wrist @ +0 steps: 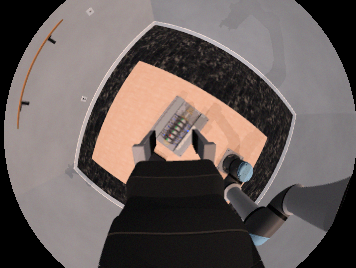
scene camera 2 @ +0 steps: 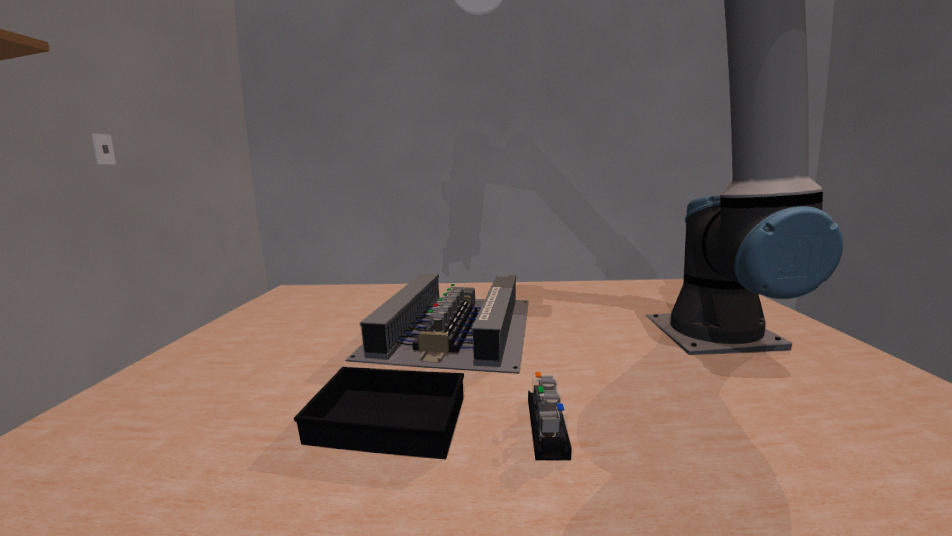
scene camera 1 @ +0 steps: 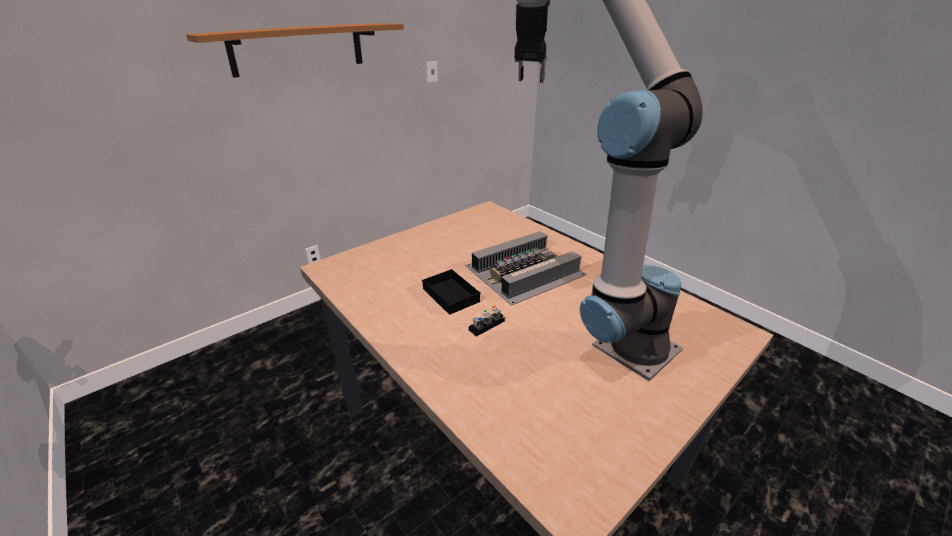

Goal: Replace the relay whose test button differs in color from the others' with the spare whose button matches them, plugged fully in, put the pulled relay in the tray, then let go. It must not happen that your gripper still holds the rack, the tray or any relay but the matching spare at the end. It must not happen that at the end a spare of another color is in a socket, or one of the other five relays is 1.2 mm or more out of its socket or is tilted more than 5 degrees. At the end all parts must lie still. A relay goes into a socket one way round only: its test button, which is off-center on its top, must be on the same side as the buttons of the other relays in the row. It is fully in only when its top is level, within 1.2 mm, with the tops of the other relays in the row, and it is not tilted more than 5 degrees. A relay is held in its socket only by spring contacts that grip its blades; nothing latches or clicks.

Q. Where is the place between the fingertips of the gripper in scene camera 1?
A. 531,80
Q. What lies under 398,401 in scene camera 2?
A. A black tray.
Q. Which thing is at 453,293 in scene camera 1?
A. A black tray.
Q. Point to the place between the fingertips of the gripper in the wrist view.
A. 173,137
